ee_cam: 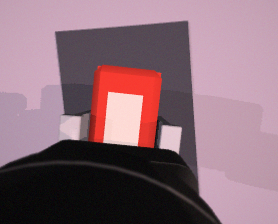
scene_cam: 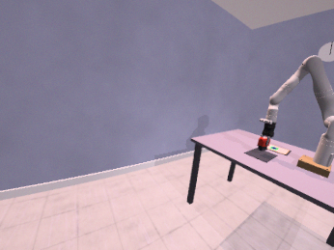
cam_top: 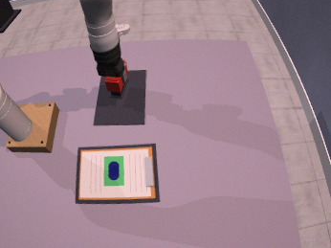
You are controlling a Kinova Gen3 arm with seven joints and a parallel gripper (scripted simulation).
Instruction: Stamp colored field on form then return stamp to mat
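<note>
The mat lies 11 cm below my hand. Also, from my hand: stamp: 2 cm below; clipboard: 6 cm ahead, 27 cm to the right, 11 cm below.
</note>
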